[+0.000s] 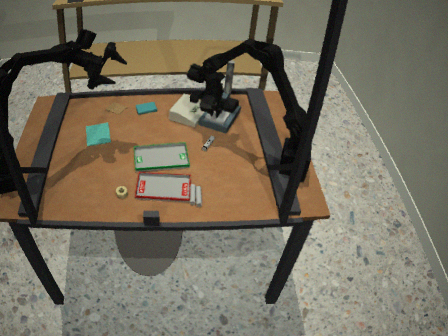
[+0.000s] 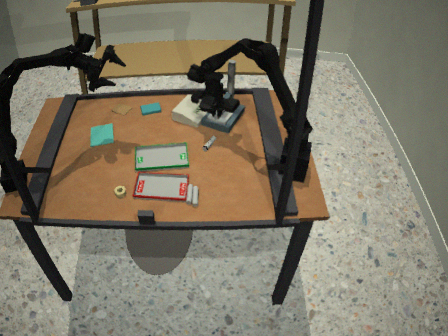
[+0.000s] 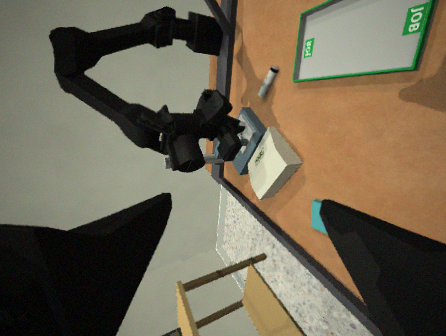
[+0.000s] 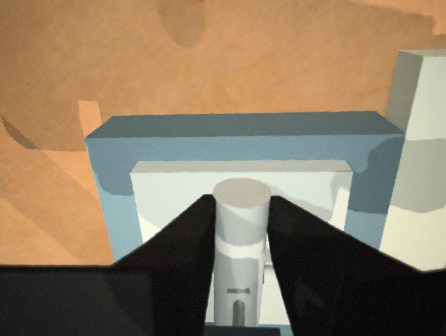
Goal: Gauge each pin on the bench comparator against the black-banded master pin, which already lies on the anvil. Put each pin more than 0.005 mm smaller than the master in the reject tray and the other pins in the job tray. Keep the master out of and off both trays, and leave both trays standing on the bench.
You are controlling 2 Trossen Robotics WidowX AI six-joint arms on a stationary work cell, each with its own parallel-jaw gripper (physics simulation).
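Places are measured from the left arm's base along level axes (x ahead, y left, z up), in centimetres.
Pixels of known places: left gripper, between the fingertips: [image 1: 121, 73] [image 2: 120, 75] [image 3: 245, 203]; right gripper, between the fingertips: [image 1: 214, 117] [image 2: 216, 117] [image 3: 242, 125] [image 4: 240, 207]; left arm's base, origin of its link: [image 1: 6, 170]; right arm's base, origin of its link: [image 3: 191, 31].
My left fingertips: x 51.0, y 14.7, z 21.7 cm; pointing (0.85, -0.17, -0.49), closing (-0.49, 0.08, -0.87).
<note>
For each thing: its middle in the pictures, then the offset to it from my left fingertips. "pt": a spot on its surface instead.
- plain grey pin, middle of its body: [image 4: 238, 275] dx +38.3, dy -4.5, dz -23.3 cm
- white anvil block, a spot on its surface: [image 4: 175, 192] pt dx +37.9, dy -8.4, dz -24.3 cm
- blue comparator, a spot on its surface: [image 4: 250, 125] [image 3: 255, 120] [image 1: 211, 125] pt dx +34.5, dy -7.8, dz -26.5 cm
- black-banded master pin, middle of its body: [image 3: 268, 82] [image 1: 208, 143] [image 2: 209, 143] dx +30.1, dy -16.7, dz -27.4 cm
- red reject tray, middle of its body: [image 1: 163, 186] [image 2: 161, 186] dx +7.7, dy -33.5, dz -27.5 cm
- green job tray, middle of its body: [image 3: 348, 36] [image 1: 160, 156] [image 2: 161, 157] dx +10.8, dy -18.9, dz -27.5 cm
- cream readout box, a spot on its surface: [image 4: 425, 100] pt dx +29.3, dy -4.4, dz -25.8 cm
- teal block, middle of its body: [image 3: 332, 220] [image 1: 146, 108] [image 2: 150, 108] dx +12.2, dy +12.8, dz -27.6 cm
- turquoise square, a spot on its surface: [image 1: 98, 134] pt dx -10.9, dy +1.7, dz -27.8 cm
- tan scrap, middle of its body: [image 1: 116, 108] [image 2: 121, 109] dx -0.6, dy +17.8, dz -28.2 cm
- yellow ring, middle of its body: [image 1: 121, 192] [image 2: 120, 191] dx -7.1, dy -32.3, dz -27.3 cm
- grey post, a spot on its surface: [image 1: 229, 75] pt dx +44.1, dy +1.2, dz -9.2 cm
My right gripper [image 1: 216, 114] [image 2: 218, 114] [image 4: 240, 207] is shut on a plain grey pin [image 4: 241, 222] over the white anvil block [image 4: 175, 192] of the blue comparator [image 1: 215, 126] [image 3: 256, 126] [image 4: 250, 125]; whether the pin touches the anvil is unclear. The black-banded master pin [image 1: 208, 143] [image 2: 209, 143] [image 3: 268, 82] lies on the bench in front of the comparator. Two plain pins [image 1: 199, 196] [image 2: 195, 195] lie against the right side of the red reject tray [image 1: 163, 187] [image 2: 162, 186]. The green job tray [image 1: 161, 156] [image 2: 161, 156] [image 3: 360, 45] holds no pin. My left gripper [image 1: 120, 73] [image 2: 120, 74] [image 3: 245, 203] is open and empty, high at the back left.
The cream readout box [image 1: 183, 111] [image 3: 270, 167] [image 4: 425, 100] stands beside the comparator; its digits are unreadable. A teal block [image 1: 146, 108], a turquoise square [image 1: 98, 134], a tan scrap [image 1: 117, 108] and a yellow ring [image 1: 117, 192] lie toward the left. A grey post [image 1: 229, 75] rises behind the comparator.
</note>
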